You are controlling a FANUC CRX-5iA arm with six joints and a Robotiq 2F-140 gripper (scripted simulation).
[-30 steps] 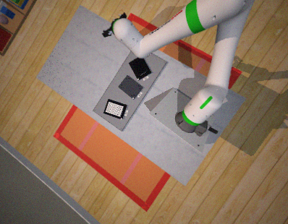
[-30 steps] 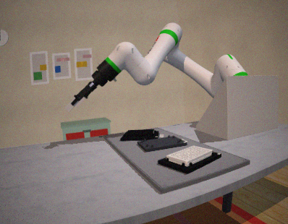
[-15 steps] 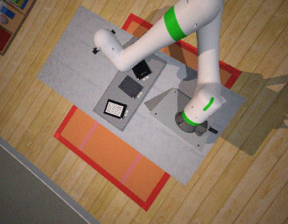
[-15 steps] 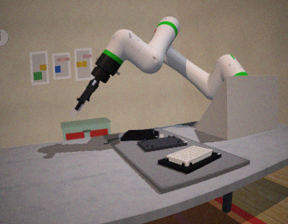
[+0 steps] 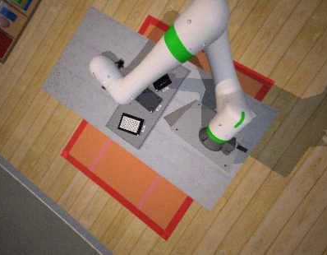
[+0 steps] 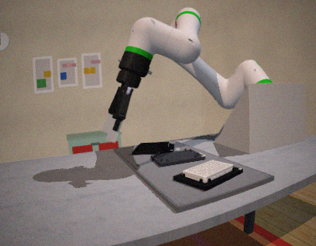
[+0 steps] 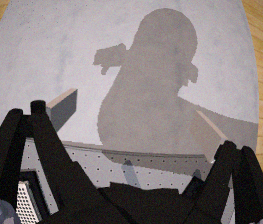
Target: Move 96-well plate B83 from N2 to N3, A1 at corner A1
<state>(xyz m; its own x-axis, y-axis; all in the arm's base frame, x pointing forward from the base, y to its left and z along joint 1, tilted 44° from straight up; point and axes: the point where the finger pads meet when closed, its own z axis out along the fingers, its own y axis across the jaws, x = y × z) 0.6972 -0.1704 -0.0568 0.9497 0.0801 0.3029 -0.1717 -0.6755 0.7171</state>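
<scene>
Right now the white 96-well plate is 20 cm behind my hand, 24 cm to the left of it and 10 cm below it. Round my hand: black nest (20 cm behind, 24 cm to the left, 12 cm below); then dark grey nest (23 cm behind, 3 cm to the left, 12 cm below); then black well plate (23 cm behind, 14 cm to the right, 10 cm below).
</scene>
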